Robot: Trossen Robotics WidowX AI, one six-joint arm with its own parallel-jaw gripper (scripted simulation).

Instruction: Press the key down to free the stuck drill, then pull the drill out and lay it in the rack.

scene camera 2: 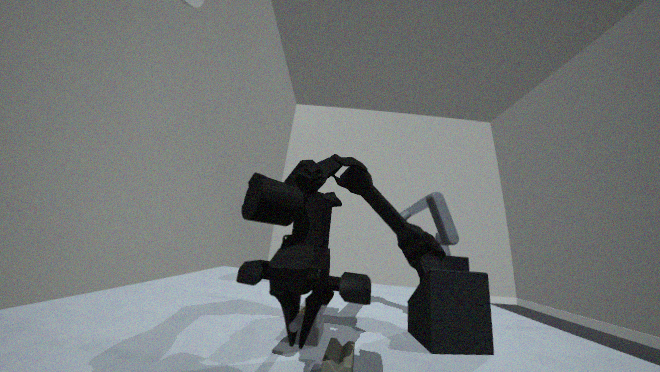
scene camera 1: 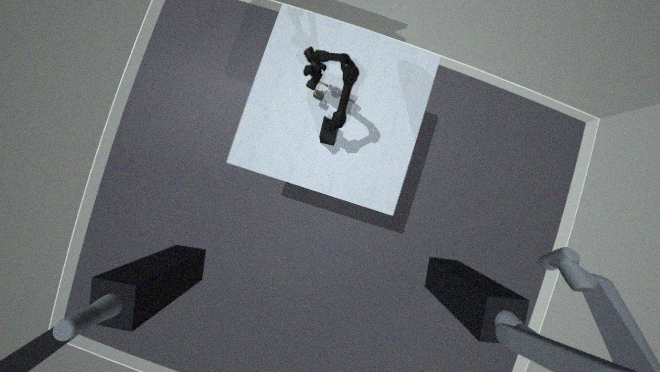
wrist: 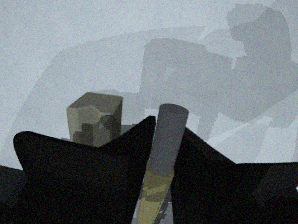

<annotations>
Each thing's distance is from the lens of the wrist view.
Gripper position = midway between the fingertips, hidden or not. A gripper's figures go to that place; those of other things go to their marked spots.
gripper [wrist: 161, 123]: 0.10 m
olive rack [wrist: 95, 119]: 0.13 m
</annotations>
